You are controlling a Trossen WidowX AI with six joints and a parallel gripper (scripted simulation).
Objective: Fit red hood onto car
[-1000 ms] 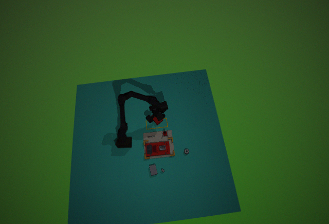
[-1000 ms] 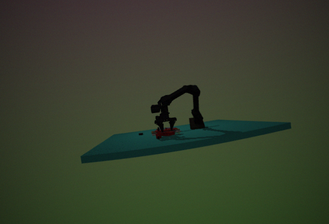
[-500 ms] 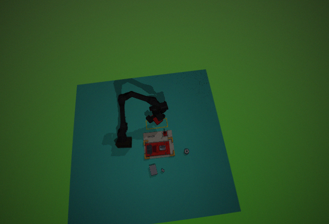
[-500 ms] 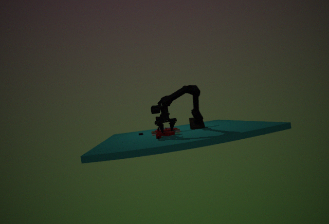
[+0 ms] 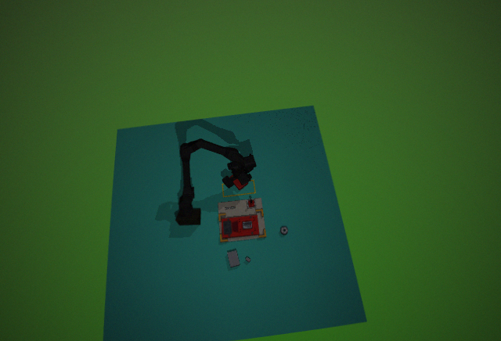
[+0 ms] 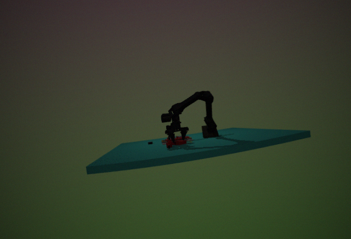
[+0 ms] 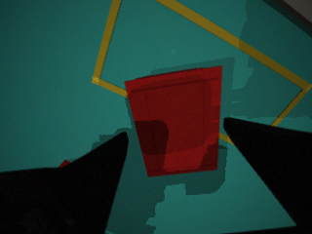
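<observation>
The red hood lies right at my gripper tip. Round my gripper tip: grey jig: 250 mm to the right, 10 mm below; then grey engine block: 270 mm to the right, 30 mm ahead, 10 mm above.
</observation>
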